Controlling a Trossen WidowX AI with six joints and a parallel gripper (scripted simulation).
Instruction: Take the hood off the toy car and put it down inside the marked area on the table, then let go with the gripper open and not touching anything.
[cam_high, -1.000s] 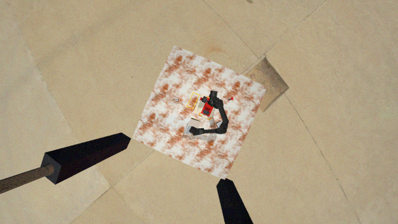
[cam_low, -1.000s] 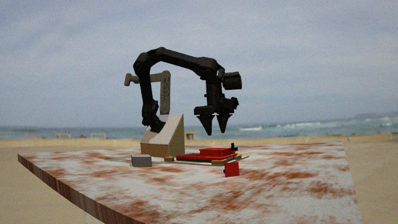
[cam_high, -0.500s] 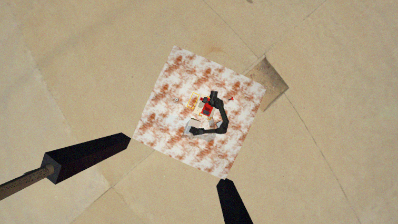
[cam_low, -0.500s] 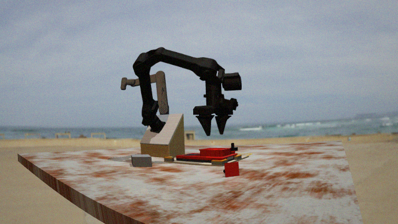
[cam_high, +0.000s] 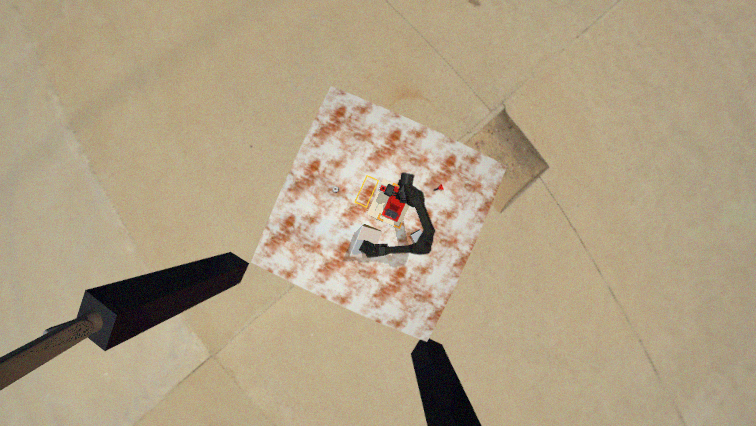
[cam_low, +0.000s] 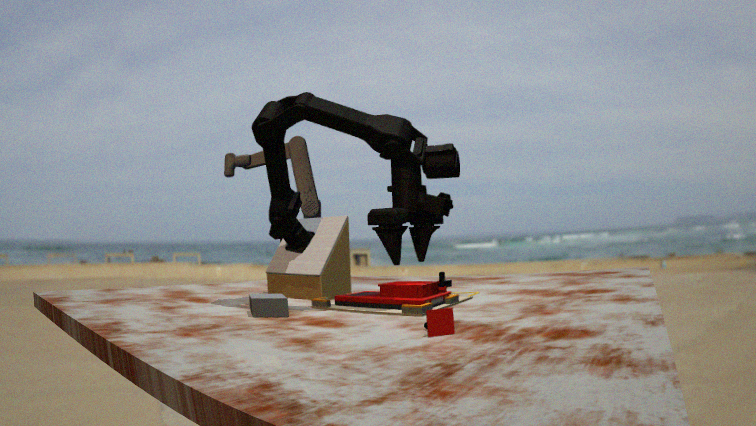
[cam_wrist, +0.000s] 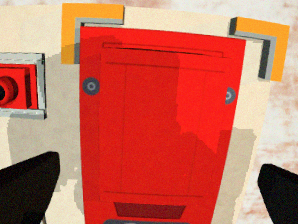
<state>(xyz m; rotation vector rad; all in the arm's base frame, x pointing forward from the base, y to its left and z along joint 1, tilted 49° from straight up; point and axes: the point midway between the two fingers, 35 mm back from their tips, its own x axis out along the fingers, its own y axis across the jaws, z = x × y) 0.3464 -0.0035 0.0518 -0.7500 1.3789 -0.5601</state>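
My gripper tip is now 5 cm above the red hood.
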